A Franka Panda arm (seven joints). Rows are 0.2 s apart.
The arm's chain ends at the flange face. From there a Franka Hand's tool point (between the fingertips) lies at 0.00 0.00 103.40 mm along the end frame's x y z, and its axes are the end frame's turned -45 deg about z.
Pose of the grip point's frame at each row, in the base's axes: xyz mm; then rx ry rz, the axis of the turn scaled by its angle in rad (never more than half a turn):
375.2, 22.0, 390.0, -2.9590, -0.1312, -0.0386
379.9, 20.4, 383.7, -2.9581, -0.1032, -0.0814
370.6, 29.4, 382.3, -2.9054, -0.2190, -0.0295
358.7, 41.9, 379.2, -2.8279, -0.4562, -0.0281
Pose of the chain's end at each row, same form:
373.3, 3.4, 491.7, -2.7870, 1.0122, 0.0664
374.9, 1.7, 485.3, -2.7666, 1.0345, 0.0273
370.3, 6.0, 483.0, -2.7757, 0.9120, 0.1006
361.2, 13.7, 478.6, -2.7979, 0.6633, 0.1273

